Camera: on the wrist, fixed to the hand. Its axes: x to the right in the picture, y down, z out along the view.
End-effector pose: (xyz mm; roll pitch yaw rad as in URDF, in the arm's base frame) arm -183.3 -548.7 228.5 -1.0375 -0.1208 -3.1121
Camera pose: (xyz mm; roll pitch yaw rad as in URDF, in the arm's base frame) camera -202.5 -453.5 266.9 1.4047 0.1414 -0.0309
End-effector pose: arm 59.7 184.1 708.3 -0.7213 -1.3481 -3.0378
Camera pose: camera 49.0 285.7 729.7 0.8224 1.3406 -0.1773
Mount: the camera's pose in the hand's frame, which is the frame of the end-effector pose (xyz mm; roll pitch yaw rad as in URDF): 20.9 -79.8 -64.0 0.3761 -0.0409 3.0932
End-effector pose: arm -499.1 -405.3 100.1 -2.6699 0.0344 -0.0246
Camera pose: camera -474.0 -363.9 192.6 3.0449 0.0240 3.1415
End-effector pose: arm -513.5 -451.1 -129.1 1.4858 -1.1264 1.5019
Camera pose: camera -564.5 -361.7 -146.7 -1.0422 1.0735 -1.5628
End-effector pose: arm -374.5 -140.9 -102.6 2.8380 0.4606 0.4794
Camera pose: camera -387.2 -40.1 -78.6 -2.4908 -0.4352 -2.5978
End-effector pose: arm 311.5 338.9 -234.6 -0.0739 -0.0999 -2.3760
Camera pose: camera 233.9 381.3 -290.2 0.4448 0.0626 0.7142
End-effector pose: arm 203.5 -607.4 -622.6 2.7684 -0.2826 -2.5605
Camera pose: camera 247.4 -695.4 -587.5 -2.3752 0.3025 0.6439
